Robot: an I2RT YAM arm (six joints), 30 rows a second.
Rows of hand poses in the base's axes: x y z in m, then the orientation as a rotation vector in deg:
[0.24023, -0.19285, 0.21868, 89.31, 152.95, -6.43]
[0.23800, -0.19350, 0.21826, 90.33, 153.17, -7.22]
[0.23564, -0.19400, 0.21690, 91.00, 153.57, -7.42]
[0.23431, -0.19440, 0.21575, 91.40, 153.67, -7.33]
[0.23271, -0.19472, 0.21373, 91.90, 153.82, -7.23]
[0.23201, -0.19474, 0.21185, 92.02, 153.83, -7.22]
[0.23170, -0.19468, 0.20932, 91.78, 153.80, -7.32]
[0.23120, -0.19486, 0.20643, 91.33, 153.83, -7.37]
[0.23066, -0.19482, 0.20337, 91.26, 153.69, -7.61]
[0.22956, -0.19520, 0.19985, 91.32, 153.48, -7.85]
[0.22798, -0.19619, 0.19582, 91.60, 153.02, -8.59]
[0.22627, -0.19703, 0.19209, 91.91, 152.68, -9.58]
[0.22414, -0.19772, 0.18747, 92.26, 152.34, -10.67]
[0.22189, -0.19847, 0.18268, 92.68, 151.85, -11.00]
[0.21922, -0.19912, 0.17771, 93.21, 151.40, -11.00]
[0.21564, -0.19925, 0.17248, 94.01, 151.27, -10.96]
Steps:
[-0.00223, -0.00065, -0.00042, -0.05, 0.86, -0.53]
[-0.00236, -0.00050, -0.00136, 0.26, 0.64, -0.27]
[-0.00133, -0.00040, -0.00115, 0.20, 0.20, -0.20]
[-0.00160, -0.00032, -0.00202, 0.25, 0.28, -0.24]
[-0.00070, -0.00002, -0.00188, 0.04, 0.05, -0.07]
[-0.00031, 0.00006, -0.00253, -0.13, -0.08, 0.13]
[-0.00050, -0.00018, -0.00289, -0.13, -0.14, 0.26]
[-0.00054, 0.00004, -0.00306, -0.21, -0.05, 0.00]
[-0.00110, -0.00038, -0.00352, -0.21, -0.04, -0.10]
[-0.00158, -0.00099, -0.00403, -0.53, 0.05, -0.30]
[-0.00171, -0.00084, -0.00373, -0.59, 0.24, -0.29]
[-0.00213, -0.00069, -0.00462, -0.63, 0.30, -0.31]
[-0.00225, -0.00075, -0.00479, -0.29, -0.06, -0.39]
[-0.00267, -0.00065, -0.00497, -0.07, -0.12, -0.43]
[-0.00358, -0.00013, -0.00523, 0.18, 0.21, -0.50]

